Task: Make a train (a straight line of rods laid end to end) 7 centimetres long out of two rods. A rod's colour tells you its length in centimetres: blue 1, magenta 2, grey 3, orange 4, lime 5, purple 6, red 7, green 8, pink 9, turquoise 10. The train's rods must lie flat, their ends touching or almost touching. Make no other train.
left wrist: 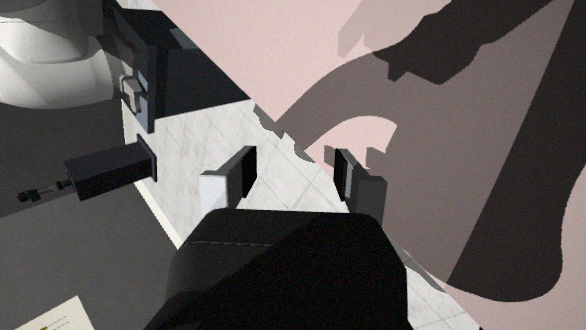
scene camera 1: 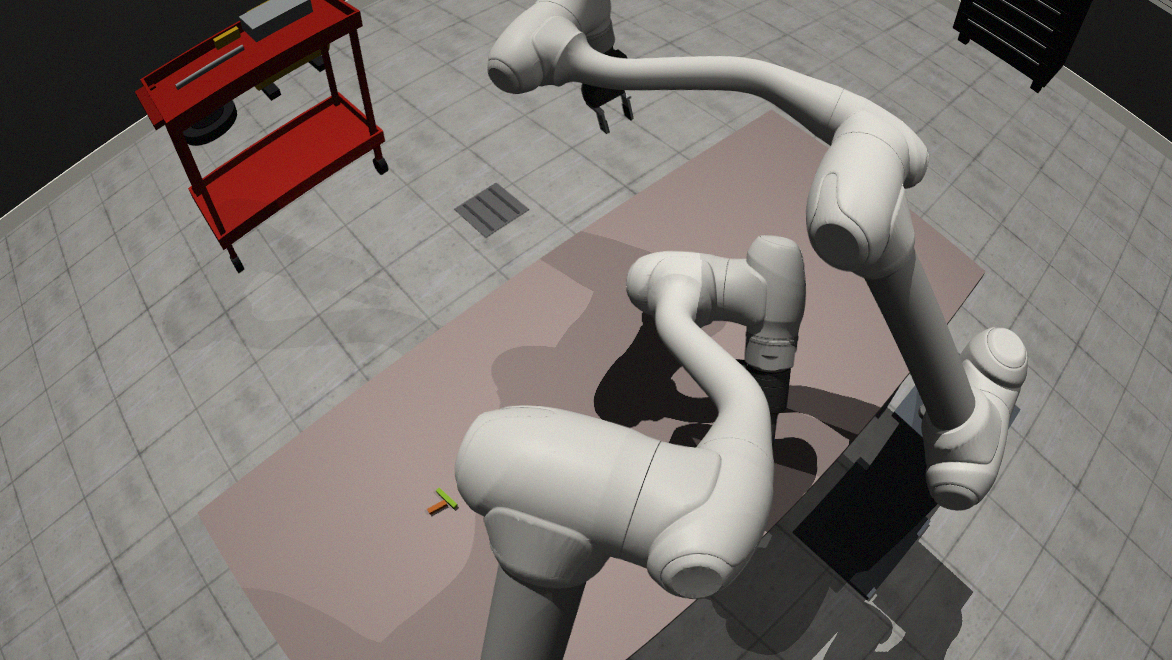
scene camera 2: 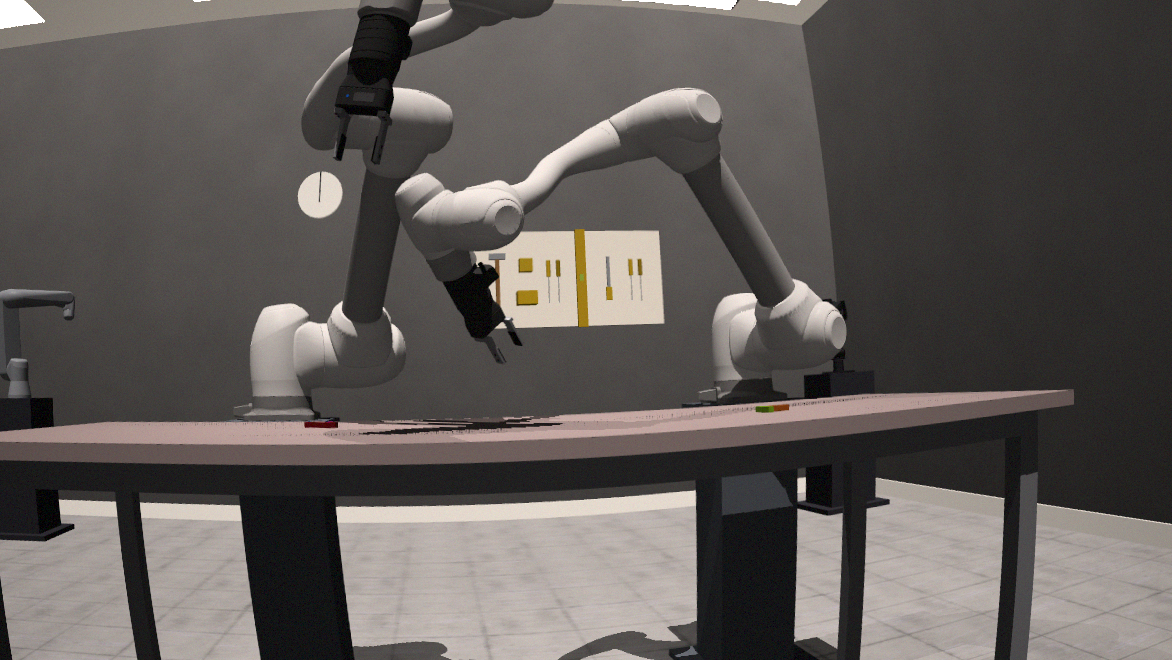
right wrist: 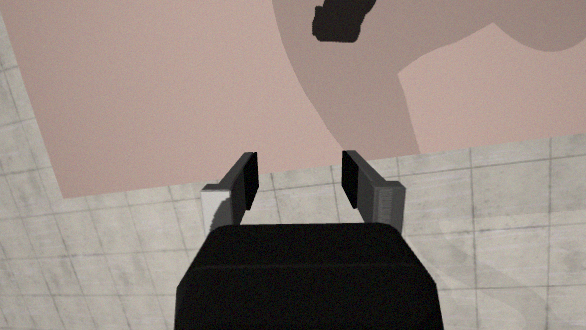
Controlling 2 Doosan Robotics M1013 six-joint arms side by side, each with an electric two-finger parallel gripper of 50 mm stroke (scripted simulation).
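Note:
Looking at my left gripper (scene camera 2: 510,353), I find it in the left wrist view as well (left wrist: 295,163). My right gripper is visible in scene camera 2 (scene camera 2: 355,160), in scene camera 1 (scene camera 1: 617,123) and in the right wrist view (right wrist: 299,168). And there is a dark pedestal (scene camera 2: 292,547), which scene camera 1 shows too (scene camera 1: 892,497).

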